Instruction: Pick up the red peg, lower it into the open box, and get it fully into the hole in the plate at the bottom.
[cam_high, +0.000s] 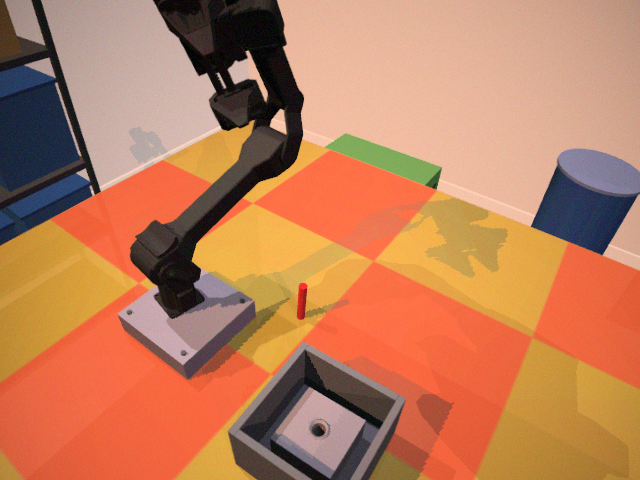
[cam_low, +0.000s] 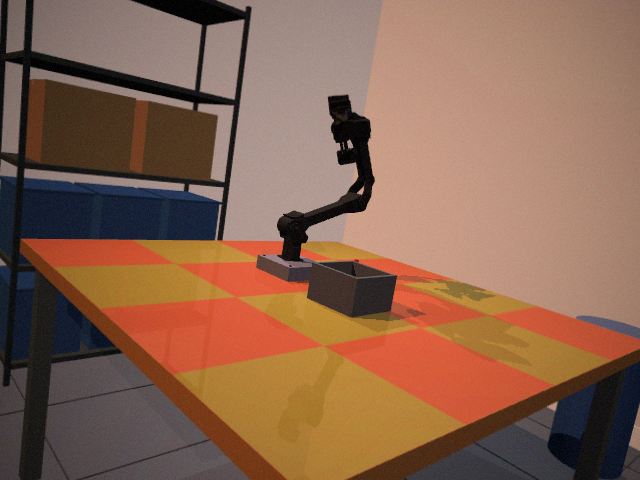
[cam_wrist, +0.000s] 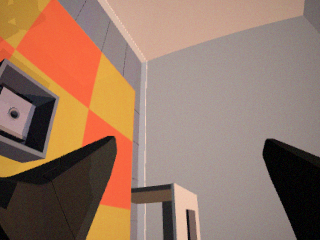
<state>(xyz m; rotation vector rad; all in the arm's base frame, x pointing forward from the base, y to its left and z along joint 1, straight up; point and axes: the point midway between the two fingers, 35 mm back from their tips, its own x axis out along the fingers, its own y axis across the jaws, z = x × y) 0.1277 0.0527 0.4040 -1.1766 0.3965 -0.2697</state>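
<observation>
Now: the red peg 40 cm below my gripper tip, 12 cm to the left of it and 2 cm behind it. Round my gripper tip: light grey plate: 40 cm below, 17 cm ahead, 2 cm to the right; grey box: 41 cm below, 17 cm ahead, 2 cm to the right.
</observation>
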